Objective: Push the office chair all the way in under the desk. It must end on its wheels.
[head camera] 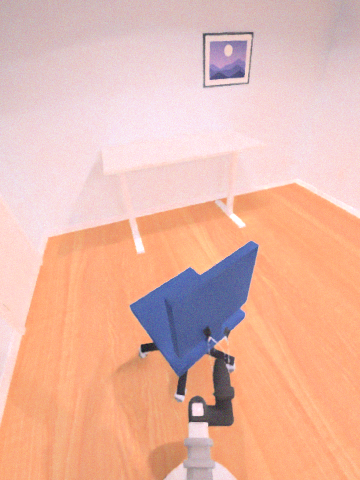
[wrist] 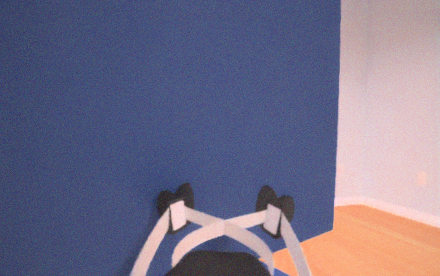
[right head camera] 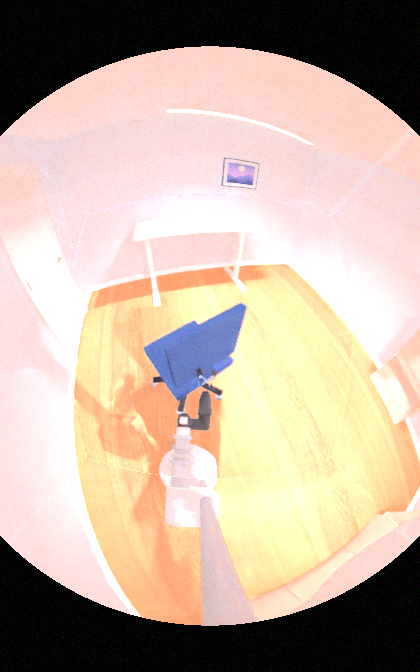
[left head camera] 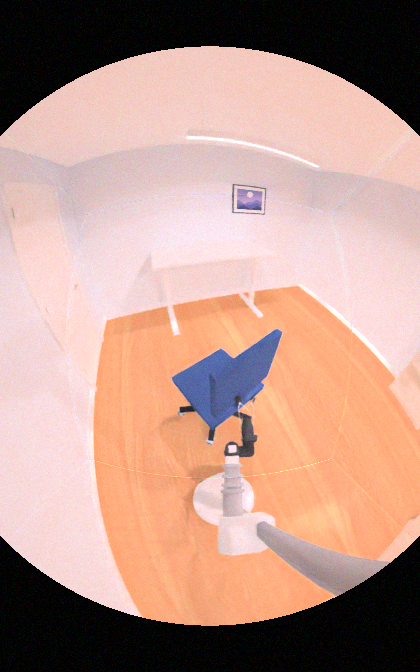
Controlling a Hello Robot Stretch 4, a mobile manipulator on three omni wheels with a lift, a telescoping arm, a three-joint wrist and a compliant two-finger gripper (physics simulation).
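Frame: origin at the robot's base, x ahead, y left, z up, level; millimetres.
Seen in the pictures: gripper, fingertip midpoint: (head camera: 216, 326) (wrist: 226, 200) (left head camera: 244, 395).
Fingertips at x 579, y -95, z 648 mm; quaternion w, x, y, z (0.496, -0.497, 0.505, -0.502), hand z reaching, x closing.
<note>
A point is followed by its place in that frame.
The blue office chair (head camera: 215, 300) {y -85, x 605, z 803 mm} (left head camera: 245, 375) {y -78, x 599, z 807 mm} (right head camera: 205, 340) (wrist: 175, 90) {y -45, x 572, z 747 mm} stands upright on its black, castered base, between the robot and the white desk (head camera: 175, 152) {y 121, x 2138, z 923 mm} (left head camera: 200, 257) {y 217, x 1999, z 923 mm} (right head camera: 195, 229). It is apart from the desk. Its back is toward me and turned at an angle, with the seat pointing toward the desk's left side. My gripper (head camera: 217, 331) {y -95, x 579, z 648 mm} (left head camera: 246, 399) {y -95, x 579, z 648 mm} (right head camera: 207, 372) (wrist: 226, 200) {y -95, x 579, z 648 mm} is open and empty, with its tips close to the lower right part of the backrest. I cannot tell whether they touch it. Part of the base is hidden under the seat.
The desk's left foot (head camera: 137, 242) and right foot (head camera: 231, 215) rest on the wood floor, with open space between them. The back wall is behind the desk, with a framed picture (head camera: 228, 59) {y -451, x 2952, z 1599 mm} above. A door (left head camera: 37, 225) {y 1503, x 1262, z 1677 mm} is at the left, and pale furniture (right head camera: 395, 395) at the right.
</note>
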